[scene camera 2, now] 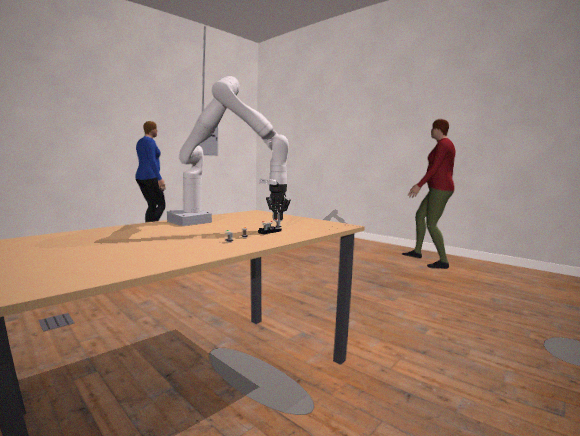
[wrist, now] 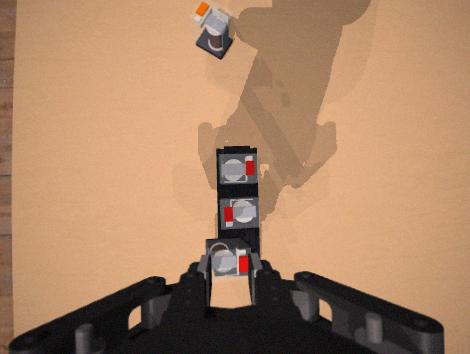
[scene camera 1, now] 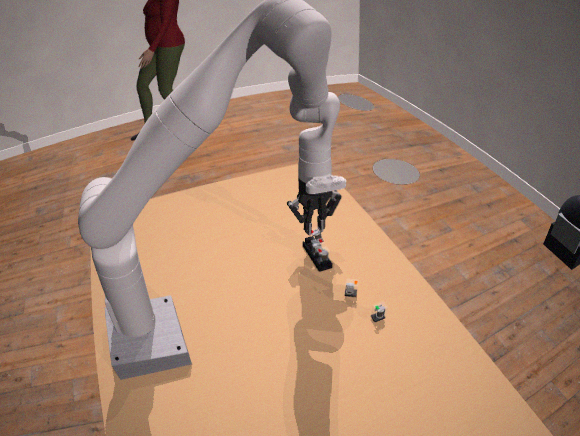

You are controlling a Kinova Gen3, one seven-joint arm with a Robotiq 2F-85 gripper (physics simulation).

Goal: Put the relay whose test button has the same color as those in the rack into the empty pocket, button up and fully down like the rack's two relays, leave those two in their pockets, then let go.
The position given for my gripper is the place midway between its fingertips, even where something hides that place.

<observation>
I see my gripper (scene camera 1: 314,231), a red-button relay (wrist: 229,256) and a black rack (wrist: 250,236).
My gripper also shows in the wrist view (wrist: 229,267).
</observation>
